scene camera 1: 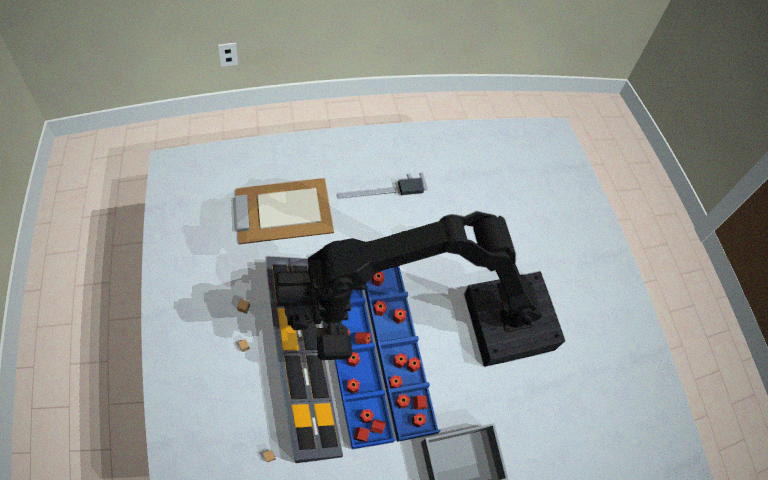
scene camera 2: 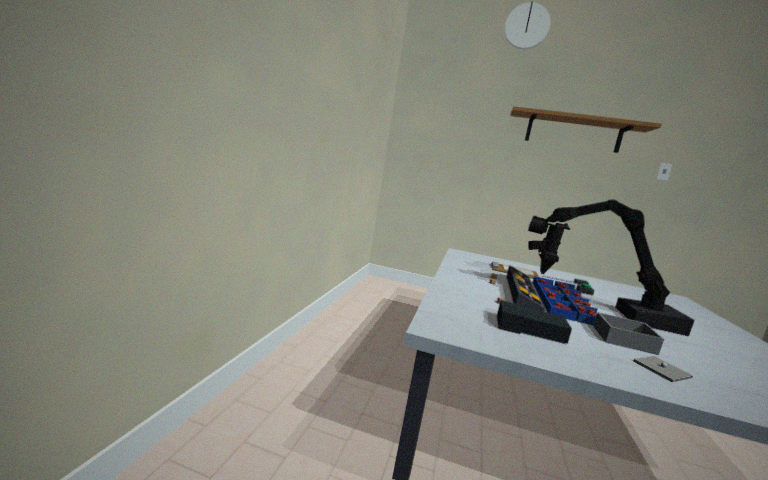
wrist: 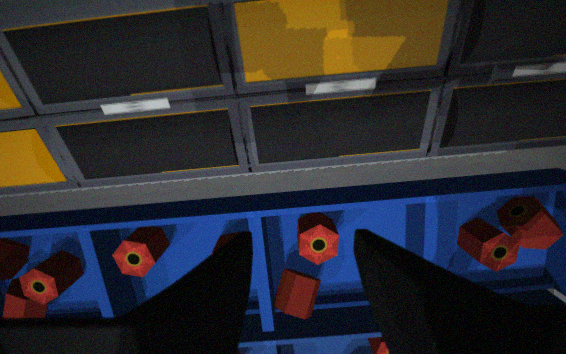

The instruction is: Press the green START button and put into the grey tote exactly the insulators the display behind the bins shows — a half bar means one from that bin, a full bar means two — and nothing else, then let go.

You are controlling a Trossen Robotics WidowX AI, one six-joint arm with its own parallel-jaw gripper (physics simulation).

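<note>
My gripper [scene camera 2: 545, 271] [wrist: 303, 241] is open and empty, raised above the blue bin row nearest the display. Between and below its fingers are an upright red insulator [wrist: 318, 245] and a lying one [wrist: 297, 294]. The display [scene camera 1: 320, 455] [wrist: 300, 176] shows a full yellow bar [wrist: 390, 47] in the second column's upper window. The end column has two yellow half bars [scene camera 1: 301, 414] [scene camera 1: 323, 414]; the column between is dark. The far end column is partly hidden by the arm in scene camera 1. The grey tote [scene camera 1: 498, 452] [scene camera 2: 631, 338] shows no insulator in its visible part. The green START button [scene camera 2: 585, 286] is hidden in scene camera 1.
More insulators lie in the second bin row [scene camera 1: 416, 339]. A clipboard [scene camera 1: 252, 215] and a caliper [scene camera 1: 410, 185] lie beyond the bins. Small wooden cubes [scene camera 1: 242, 305] lie behind the display. A black box [scene camera 2: 532, 323] and a flat plate [scene camera 2: 651, 364] lie near the table edge.
</note>
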